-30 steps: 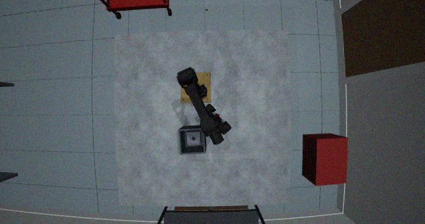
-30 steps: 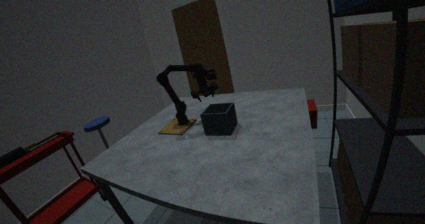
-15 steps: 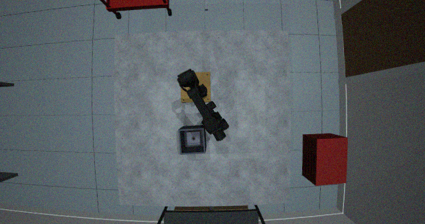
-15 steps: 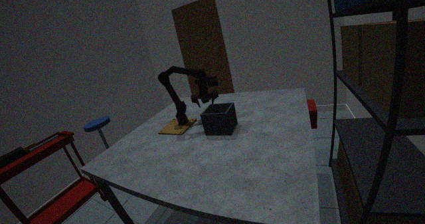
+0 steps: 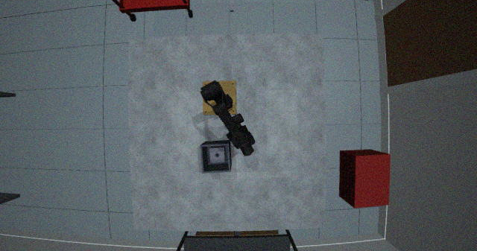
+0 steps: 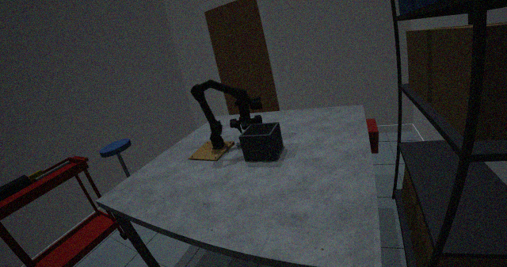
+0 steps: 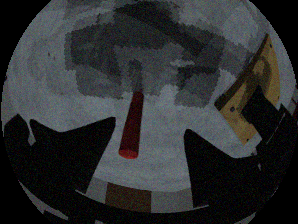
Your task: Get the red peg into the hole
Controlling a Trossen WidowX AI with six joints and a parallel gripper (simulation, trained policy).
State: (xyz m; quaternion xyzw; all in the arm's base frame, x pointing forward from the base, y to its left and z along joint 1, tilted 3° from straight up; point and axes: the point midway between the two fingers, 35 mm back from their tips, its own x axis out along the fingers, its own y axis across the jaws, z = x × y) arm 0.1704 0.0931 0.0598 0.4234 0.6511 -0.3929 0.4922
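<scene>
Right now my gripper tip is 2 cm short of the red peg and 1 cm above it. Round my gripper tip: grey plate: 14 cm ahead, 19 cm to the right.
</scene>
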